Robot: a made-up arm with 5 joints.
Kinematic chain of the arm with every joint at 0, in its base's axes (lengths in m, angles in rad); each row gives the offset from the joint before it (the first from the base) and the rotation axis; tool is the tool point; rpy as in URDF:
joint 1: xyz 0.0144 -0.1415 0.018 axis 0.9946 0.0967 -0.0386
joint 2: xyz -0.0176 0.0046 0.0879 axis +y
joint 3: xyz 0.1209 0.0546 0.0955 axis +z
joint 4: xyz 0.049 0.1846 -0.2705 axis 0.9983 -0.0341 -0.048
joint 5: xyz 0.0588 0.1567 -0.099 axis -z
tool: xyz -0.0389 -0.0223 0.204 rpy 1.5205 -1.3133 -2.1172
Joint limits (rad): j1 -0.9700..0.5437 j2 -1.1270..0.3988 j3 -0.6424..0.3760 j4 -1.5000..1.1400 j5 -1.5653..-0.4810
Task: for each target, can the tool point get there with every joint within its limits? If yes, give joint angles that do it. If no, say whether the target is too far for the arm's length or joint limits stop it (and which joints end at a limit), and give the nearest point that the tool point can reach.
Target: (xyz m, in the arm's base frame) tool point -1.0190 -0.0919 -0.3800
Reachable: no: too far | nearest point -0.0272 -0.0082 -0.3812 | short by 0.995 m
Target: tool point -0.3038 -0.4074 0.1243
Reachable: no: joint limits stop it (at a limit: joint 1, joint 2, joint 3, joint 4, joint 5) | nearest point 0.1503 -0.2031 0.3470 | short by 0.545 m
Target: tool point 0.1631 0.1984 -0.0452
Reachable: yes | joints -0.6422 -0.4494 0.2168 0.4986 -1.2087
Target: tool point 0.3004 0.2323 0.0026
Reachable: yes | joints 0.1333 -0.0953 -0.2288 -0.7493 -0.7521
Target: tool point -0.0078 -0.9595 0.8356
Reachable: no: too far | nearest point 0.1792 -0.2251 0.4110 | short by 0.869 m
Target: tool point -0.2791 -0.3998 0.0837
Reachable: no: joint limits stop it (at a limit: joint 1, joint 2, joint 3, joint 4, joint 5) | nearest point 0.1503 -0.2031 0.3470 | short by 0.541 m
